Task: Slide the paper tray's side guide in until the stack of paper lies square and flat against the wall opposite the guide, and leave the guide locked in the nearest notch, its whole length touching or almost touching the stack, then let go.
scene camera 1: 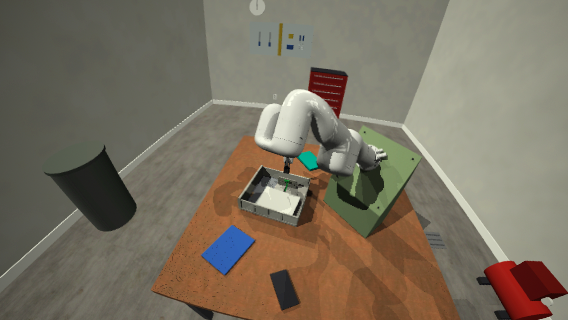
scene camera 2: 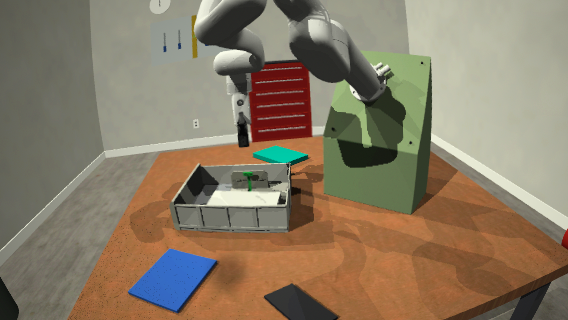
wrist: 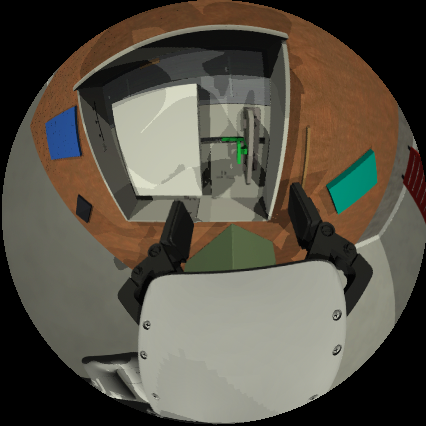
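White paper stack (scene camera 2: pixel 219 197) (scene camera 1: pixel 271 198) (wrist: pixel 158 131). Blue pad (scene camera 2: pixel 172 280) (scene camera 1: pixel 233 243) (wrist: pixel 62 137). Teal pad (wrist: pixel 359 177). The gripper (scene camera 2: pixel 243 142) (wrist: pixel 237 203).
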